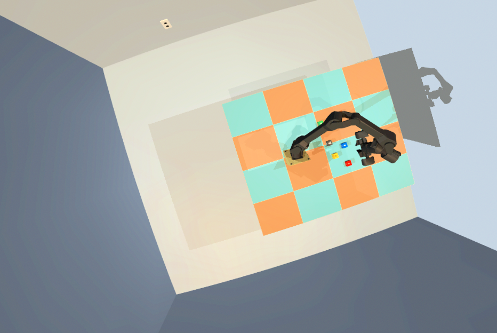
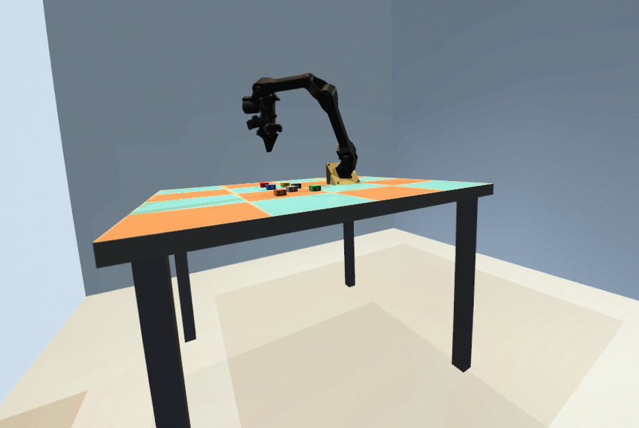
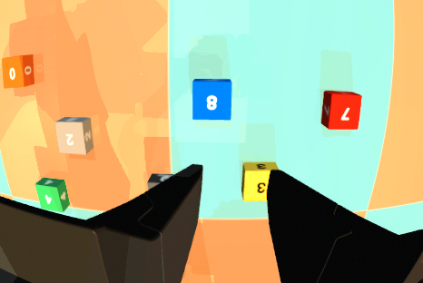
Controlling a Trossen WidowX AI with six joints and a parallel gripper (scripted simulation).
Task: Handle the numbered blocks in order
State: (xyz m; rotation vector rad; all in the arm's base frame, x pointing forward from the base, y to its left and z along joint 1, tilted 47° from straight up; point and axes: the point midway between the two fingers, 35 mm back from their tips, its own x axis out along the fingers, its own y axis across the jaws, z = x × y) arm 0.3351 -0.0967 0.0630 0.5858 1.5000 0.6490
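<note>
My gripper tip is now 1 cm short of the red block, 11 cm to the left of it and 14 cm above it. Also, from my gripper tip: dark grey block: 9 cm behind, 5 cm to the left, 14 cm below; then blue block: 1 cm to the left, 14 cm below; then yellow block: 7 cm behind, 4 cm to the right, 14 cm below.
</note>
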